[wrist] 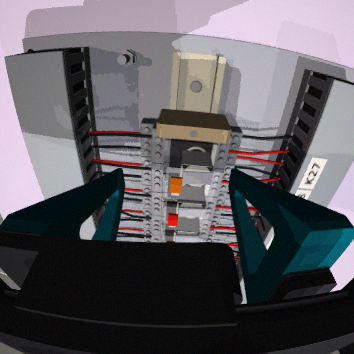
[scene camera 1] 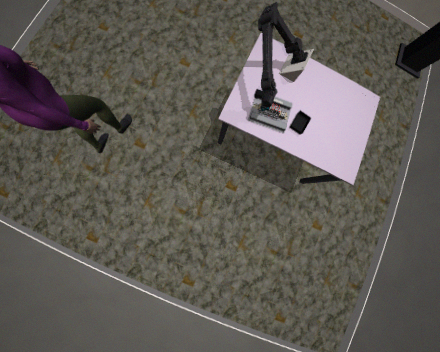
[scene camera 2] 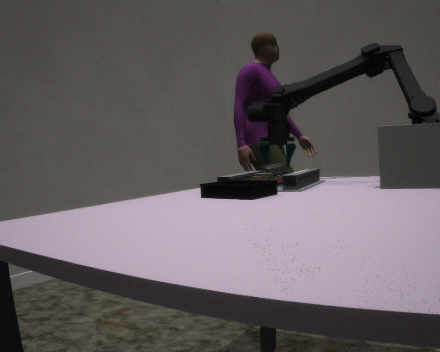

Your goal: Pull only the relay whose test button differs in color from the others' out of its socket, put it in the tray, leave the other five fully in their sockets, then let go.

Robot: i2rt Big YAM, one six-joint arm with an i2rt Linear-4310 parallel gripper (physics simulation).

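Seen in the pictures: gripper, fingertip midpoint: (wrist: 176,176) (scene camera 1: 263,106) (scene camera 2: 277,167); arm's base at its link origin: (scene camera 1: 299,58) (scene camera 2: 429,148).
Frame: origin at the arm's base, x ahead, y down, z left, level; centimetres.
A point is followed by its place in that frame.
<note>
My gripper (scene camera 1: 268,103) @[z -11.4, x 50.6, y 4.6 cm] (scene camera 2: 278,161) @[z -11.4, x 50.6, y 4.6 cm] (wrist: 176,176) @[z -11.4, x 50.6, y 4.6 cm] is open and empty, pointing down over the relay row, its teal fingers on either side. In the wrist view an orange test button (wrist: 175,185) @[z -11.9, x 50.7, y 3.0 cm] sits on a relay between the fingertips. A red test button (wrist: 172,220) @[z -9.2, x 50.4, y 3.0 cm] is on the relay below it in the picture. The relay nearest the tan end clamp (wrist: 194,132) @[z -13.9, x 50.1, y 5.9 cm] shows a grey lever (wrist: 197,158) @[z -13.1, x 49.7, y 4.3 cm]; I cannot make out its button. The other relays are mostly hidden by the gripper body. The black tray (scene camera 1: 300,122) @[z 23.1, x 45.3, y 9.7 cm] (scene camera 2: 239,190) @[z 28.6, x 42.7, y 7.8 cm] stands beside the panel and looks empty from above.
Grey wiring ducts (wrist: 42,100) (scene camera 2: 301,177) stand along both sides of the relay row, with red and black wires running to the sockets. A light grey box (scene camera 1: 295,70) @[z 0.3, x 12.5, y -0.6 cm] (scene camera 2: 410,156) @[z 5.7, x 4.9, y 1.7 cm] stands under the arm's base. A person in purple (scene camera 1: 40,102) (scene camera 2: 250,100) stands away from the table.
</note>
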